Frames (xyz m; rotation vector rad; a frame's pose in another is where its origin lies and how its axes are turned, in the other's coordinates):
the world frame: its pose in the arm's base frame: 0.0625 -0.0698 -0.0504 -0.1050 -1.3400 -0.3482
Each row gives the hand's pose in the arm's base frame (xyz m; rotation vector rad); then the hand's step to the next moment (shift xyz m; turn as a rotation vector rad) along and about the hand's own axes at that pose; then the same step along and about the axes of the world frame.
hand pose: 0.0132 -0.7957 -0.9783 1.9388 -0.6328 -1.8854
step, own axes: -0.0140 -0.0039 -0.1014 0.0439 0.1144 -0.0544
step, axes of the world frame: 0.0312 0.0383 -0.0898 0.0589 -0.0975 -0.0707
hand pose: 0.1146 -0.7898 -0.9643 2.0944 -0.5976 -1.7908
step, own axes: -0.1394 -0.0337 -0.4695 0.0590 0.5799 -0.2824
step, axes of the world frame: 0.2393 0.2417 -0.3539 0.4161 -0.4029 -0.2899
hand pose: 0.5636 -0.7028 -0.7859 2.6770 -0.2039 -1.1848
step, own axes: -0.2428 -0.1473 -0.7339 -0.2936 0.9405 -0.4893
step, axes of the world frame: 0.6155 0.4699 -0.1403 0.9030 -0.6085 -0.1564
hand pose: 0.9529 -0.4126 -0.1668 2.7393 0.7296 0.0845
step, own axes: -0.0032 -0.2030 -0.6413 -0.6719 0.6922 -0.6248
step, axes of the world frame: 0.4307 0.3344 0.3939 0.8652 -0.6915 0.3070
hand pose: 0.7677 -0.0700 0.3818 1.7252 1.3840 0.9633
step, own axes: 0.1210 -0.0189 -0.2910 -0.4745 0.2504 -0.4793
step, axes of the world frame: 0.0559 0.0771 0.3010 0.3923 -0.5138 0.3157
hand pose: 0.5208 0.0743 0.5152 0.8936 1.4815 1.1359
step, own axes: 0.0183 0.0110 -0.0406 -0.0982 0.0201 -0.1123
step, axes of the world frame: -0.0038 -0.0012 0.0457 0.0521 -0.1246 0.0664
